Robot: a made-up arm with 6 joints.
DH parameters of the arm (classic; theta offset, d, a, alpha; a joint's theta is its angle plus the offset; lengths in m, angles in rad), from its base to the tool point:
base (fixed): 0 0.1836 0 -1.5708
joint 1: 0 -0.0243 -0.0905 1.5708
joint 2: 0 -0.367 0.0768 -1.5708
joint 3: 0 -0.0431 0.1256 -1.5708
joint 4: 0.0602 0 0.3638 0
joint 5: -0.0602 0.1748 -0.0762 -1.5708
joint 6: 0 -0.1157 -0.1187 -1.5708
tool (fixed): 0 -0.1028 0 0
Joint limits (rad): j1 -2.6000..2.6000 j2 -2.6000..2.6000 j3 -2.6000..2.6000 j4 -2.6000..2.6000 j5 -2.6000..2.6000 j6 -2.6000..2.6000
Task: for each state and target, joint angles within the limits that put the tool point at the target. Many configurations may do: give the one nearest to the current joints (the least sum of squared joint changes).
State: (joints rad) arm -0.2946 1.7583 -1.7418 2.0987 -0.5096 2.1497
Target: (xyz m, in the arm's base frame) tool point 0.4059 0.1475 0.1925
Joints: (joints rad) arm -0.4621 1.4518 -1.9247 1.8619 -0.5191 2.2267
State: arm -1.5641 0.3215 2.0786 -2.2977 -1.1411 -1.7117
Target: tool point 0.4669 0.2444 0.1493
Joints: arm -1.7933 0.1075 2.0005 -2.2806 -1.5717 -1.6166
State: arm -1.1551 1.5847 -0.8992 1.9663 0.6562 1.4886
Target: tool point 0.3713 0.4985 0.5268
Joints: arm -1.6832 1.7786 -0.9220 1.5781 0.7164 1.4300
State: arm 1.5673 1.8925 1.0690 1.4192 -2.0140 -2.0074
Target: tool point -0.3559 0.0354 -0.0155
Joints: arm 1.7100 1.6816 1.0392 1.5965 -1.9566 -1.9633
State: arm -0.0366 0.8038 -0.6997 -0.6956 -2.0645 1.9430
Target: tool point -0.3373 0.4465 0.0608
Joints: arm 0.6390 1.5509 -0.8868 -0.8345 -2.0143 1.8456
